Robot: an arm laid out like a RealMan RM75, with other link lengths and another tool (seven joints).
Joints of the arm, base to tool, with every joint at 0 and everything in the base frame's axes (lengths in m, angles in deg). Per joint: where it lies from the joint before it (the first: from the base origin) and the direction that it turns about. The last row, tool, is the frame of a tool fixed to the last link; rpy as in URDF.
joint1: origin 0 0 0.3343 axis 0 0 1
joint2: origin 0 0 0 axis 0 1 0
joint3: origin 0 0 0.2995 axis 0 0 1
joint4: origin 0 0 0 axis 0 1 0
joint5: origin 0 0 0.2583 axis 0 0 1
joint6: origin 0 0 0 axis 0 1 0
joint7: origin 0 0 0.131 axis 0 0 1
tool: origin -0.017 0.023 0.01 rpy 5.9 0 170.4
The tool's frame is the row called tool.
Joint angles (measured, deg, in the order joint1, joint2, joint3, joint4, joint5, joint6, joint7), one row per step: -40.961 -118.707 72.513 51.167 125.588 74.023 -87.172; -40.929 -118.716 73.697 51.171 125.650 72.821 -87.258; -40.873 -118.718 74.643 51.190 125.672 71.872 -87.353; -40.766 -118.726 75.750 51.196 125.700 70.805 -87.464; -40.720 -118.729 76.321 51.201 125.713 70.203 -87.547; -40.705 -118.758 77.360 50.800 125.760 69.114 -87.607
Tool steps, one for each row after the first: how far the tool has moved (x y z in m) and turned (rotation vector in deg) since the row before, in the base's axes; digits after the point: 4 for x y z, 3 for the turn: 0.0003 0.0008 -0.0032 0.416 0.723 -0.528; 0.0001 0.0005 -0.0025 0.335 0.538 -0.387; -0.0002 0.0002 -0.0030 0.335 0.619 -0.407; 0.0000 0.0003 -0.0015 0.228 0.308 -0.205; -0.0013 -0.0002 -0.0039 0.178 0.632 -0.192
